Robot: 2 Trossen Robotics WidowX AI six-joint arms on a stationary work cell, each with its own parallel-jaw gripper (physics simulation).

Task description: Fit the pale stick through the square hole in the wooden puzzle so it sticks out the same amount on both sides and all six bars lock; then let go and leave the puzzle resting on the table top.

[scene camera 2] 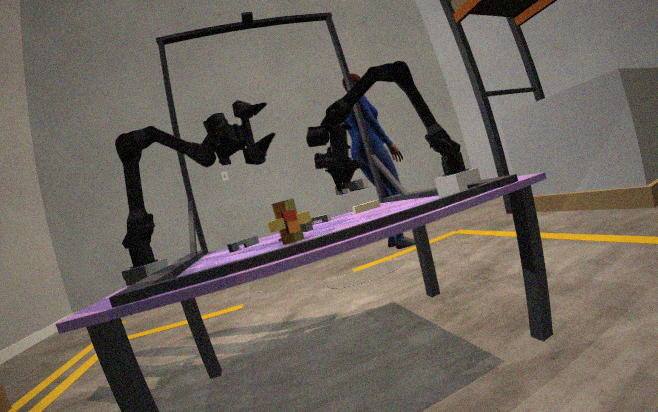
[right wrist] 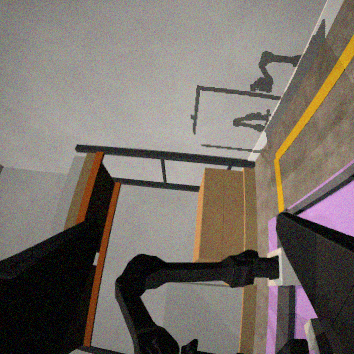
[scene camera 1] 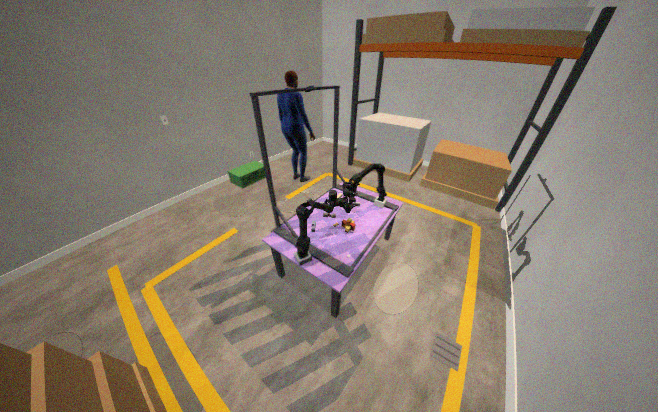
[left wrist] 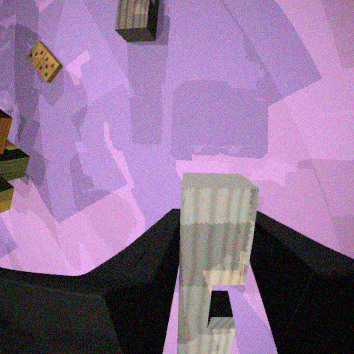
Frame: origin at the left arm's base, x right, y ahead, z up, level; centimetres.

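Seen in the pictures: left gripper, fingertip midpoint: [scene camera 2: 342,190] [left wrist: 211,217]; right gripper, fingertip midpoint: [scene camera 2: 269,117] [right wrist: 189,225] [scene camera 1: 357,199]; left arm's base at its link origin: [scene camera 2: 456,173] [right wrist: 273,267] [scene camera 1: 380,199]; right arm's base at its link origin: [scene camera 2: 144,264] [scene camera 1: 302,254].
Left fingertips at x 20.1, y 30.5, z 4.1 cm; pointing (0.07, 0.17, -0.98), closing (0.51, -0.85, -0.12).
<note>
Pixels of each thing's top centre, then the offset from my left fingertips to it. "spot": a spot on its surface instead. Level surfaces: height alone.
- pale grey notched stick at its top centre: [left wrist: 205,310] [scene camera 2: 350,182] dx -3.3, dy -1.9, dz +2.0 cm
- purple table at its surface level: dz -10.3 cm
- grey notched piece at its top centre: [scene camera 2: 242,239] dx +15.8, dy +35.1, dz -7.3 cm
- dark piece at its top centre: [scene camera 2: 316,216] dx +28.4, dy +3.3, dz -7.3 cm
- cream bar at its top centre: [scene camera 2: 365,203] dx +21.4, dy -16.6, dz -7.3 cm
- dotted orange tile at its top centre: [left wrist: 40,59] dx +1.5, dy +21.8, dz -9.3 cm
- dark notched block at a spot on its surface: [left wrist: 135,22] spot: dx +8.1, dy +12.0, dz -7.3 cm
The wooden puzzle [scene camera 1: 348,225] [scene camera 2: 290,222], a cross of yellow, red, orange and brown bars, stands upright on the table; part of it [left wrist: 12,165] shows at the left edge of the left wrist view. My left gripper [scene camera 2: 350,190] [left wrist: 211,217] points down and is shut on a pale grey notched stick [scene camera 2: 356,184] [left wrist: 210,207], held above the table, right of the puzzle in scene camera 2. The notch shows below the fingertips in the left wrist view. My right gripper [scene camera 2: 269,120] [right wrist: 189,225] is open and empty, high above and left of the puzzle in scene camera 2.
On the purple table [scene camera 1: 327,245] [scene camera 2: 200,270] lie a grey notched piece [scene camera 2: 243,244], a dark piece [scene camera 2: 320,219], a cream bar [scene camera 2: 366,206] and a dotted orange tile [left wrist: 45,61]. A dark notched block [left wrist: 135,22] shows in the left wrist view. A dark frame [scene camera 2: 184,160] stands behind.
</note>
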